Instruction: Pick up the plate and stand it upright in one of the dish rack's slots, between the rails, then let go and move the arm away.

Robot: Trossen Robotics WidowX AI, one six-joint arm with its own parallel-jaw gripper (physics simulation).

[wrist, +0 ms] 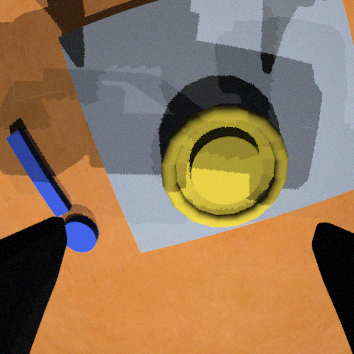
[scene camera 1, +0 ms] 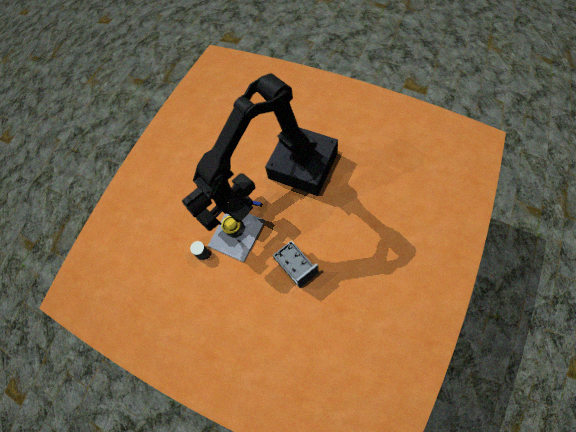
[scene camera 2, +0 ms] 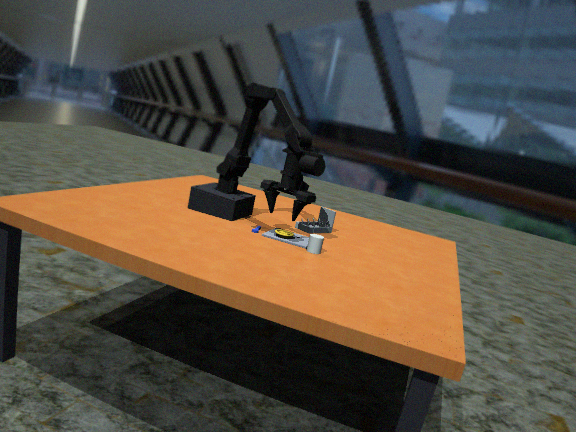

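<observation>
The yellow round plate lies flat on a grey square board. The grey dish rack stands on the table, apart from the board, with short upright pegs and a tall panel at one end; it does not show in the wrist view. My gripper is open and empty, pointing down above the plate's area. In the wrist view the plate is beyond the fingertips and a little right of the middle between them. In scene camera 1 the arm hides the fingertips.
A blue hammer-like piece lies beside the board, near the left finger in the wrist view. A white cylinder stands close to the board's opposite side. The arm's dark base is behind.
</observation>
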